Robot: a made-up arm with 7 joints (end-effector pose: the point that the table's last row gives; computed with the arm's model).
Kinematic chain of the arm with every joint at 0, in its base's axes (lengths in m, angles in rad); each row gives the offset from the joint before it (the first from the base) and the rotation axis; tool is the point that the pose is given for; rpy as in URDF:
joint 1: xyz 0 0 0.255 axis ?
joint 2: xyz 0 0 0 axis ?
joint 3: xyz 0 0 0.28 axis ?
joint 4: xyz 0.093 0 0 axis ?
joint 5: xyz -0.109 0 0.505 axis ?
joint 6: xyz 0 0 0 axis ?
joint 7: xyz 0.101 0 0 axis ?
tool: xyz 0 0 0 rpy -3.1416 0 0
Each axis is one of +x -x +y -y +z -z.
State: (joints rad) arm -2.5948 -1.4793 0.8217 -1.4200 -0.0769 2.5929 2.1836
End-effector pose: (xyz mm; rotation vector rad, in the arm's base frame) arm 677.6 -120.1 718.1 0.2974 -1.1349 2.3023
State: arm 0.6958 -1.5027 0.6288 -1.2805 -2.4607 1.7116 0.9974
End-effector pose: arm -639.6 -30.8 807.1 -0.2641 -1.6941 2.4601
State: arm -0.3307 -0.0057 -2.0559 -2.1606 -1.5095 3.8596 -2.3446
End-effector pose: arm -327.9 -411.9 384.5 1.3031 1.7537 -1.1889
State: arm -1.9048 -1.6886 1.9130 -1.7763 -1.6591 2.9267 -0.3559
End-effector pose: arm 605.0 36.9 -78.4 -0.0830 1.7447 -0.8629
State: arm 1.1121 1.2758 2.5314 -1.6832 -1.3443 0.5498 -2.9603
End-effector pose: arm -332.7 332.3 813.5 -2.8318 0.5747 -0.2096
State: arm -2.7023 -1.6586 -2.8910 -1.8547 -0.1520 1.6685 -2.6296
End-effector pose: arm 72.7 229.6 -447.1 0.2980 -1.3477 0.7049
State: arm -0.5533 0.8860 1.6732 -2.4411 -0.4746 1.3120 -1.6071
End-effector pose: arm 180.3 529.8 210.0 0.2546 -2.4625 0.9780
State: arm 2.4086 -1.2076 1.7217 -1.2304 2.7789 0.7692 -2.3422
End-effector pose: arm 94.8 -846.6 377.2 1.6642 1.1658 2.0634
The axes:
joint 1: +z
joint 2: +y
joint 3: +z
joint 4: -y
joint 5: +z
joint 6: -y
joint 7: -z

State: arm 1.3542 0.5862 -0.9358 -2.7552 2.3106 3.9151 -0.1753
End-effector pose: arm 290.3 1.1 93.2 1.3800 -1.6811 1.0565
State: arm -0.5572 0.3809 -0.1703 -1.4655 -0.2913 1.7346 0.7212
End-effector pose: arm 618.5 -515.9 439.3 2.1548 -1.7721 -0.1511
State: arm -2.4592 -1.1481 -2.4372 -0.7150 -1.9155 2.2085 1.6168
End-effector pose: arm 445.7 760.1 323.5 -2.4226 -0.0937 -1.7266
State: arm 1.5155 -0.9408 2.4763 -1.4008 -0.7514 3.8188 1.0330
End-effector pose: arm -303.1 -654.9 215.9 1.3307 -1.4901 0.9264
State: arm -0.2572 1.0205 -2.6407 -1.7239 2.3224 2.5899 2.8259
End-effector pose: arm -168.5 -222.5 896.2 0.9229 0.0941 -0.9671
